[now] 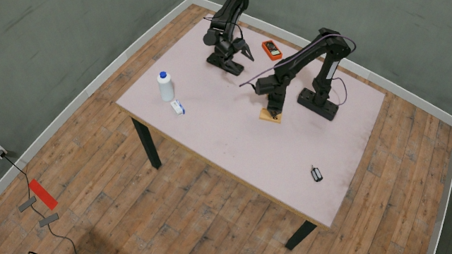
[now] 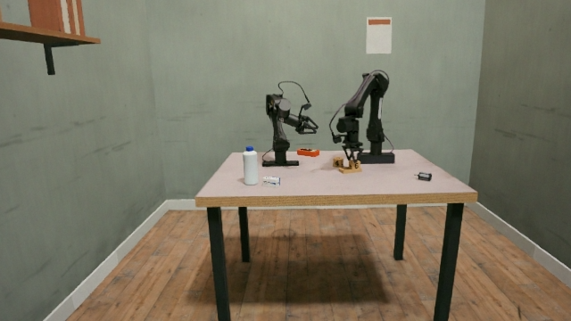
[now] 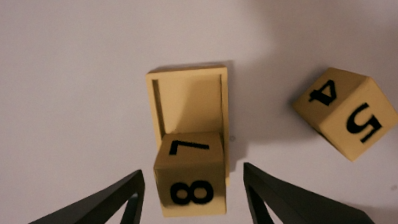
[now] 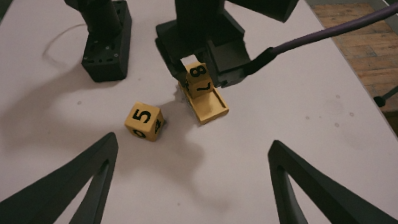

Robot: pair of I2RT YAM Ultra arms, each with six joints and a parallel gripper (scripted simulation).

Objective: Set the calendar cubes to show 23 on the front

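The number cube is 10 mm to the left of my left hand and 30 mm below it. From my left hand the other things lie so: wooden tray: 10 mm to the right, 50 mm below; then white bottle: 160 mm ahead, 490 mm to the right, 20 mm above; then black object: 170 mm ahead, 290 mm to the left, 40 mm below.
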